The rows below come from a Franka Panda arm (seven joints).
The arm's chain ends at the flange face. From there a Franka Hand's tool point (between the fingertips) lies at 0.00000 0.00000 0.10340 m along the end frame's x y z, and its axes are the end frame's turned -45 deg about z.
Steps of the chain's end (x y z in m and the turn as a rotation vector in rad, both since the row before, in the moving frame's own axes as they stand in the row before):
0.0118 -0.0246 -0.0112 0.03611 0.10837 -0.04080
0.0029 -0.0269 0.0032 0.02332 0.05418 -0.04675
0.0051 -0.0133 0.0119 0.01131 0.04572 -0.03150
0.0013 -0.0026 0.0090 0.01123 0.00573 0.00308
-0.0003 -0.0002 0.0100 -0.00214 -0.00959 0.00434
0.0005 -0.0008 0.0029 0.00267 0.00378 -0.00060
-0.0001 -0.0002 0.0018 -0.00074 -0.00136 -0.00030
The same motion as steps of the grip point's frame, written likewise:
0.0364 -0.0040 -0.0119 -0.05110 0.10216 -0.04080
0.0268 -0.0148 0.0030 -0.02182 0.05480 -0.04675
0.0172 -0.0033 0.0118 -0.02433 0.04033 -0.03150
0.0040 -0.0013 0.0090 0.00389 0.01199 0.00308
-0.0009 -0.0009 0.0100 0.00527 -0.00829 0.00434
0.0014 -0.0001 0.0029 -0.00078 0.00456 -0.00060
-0.0001 -0.0003 0.0018 0.00044 -0.00148 -0.00030

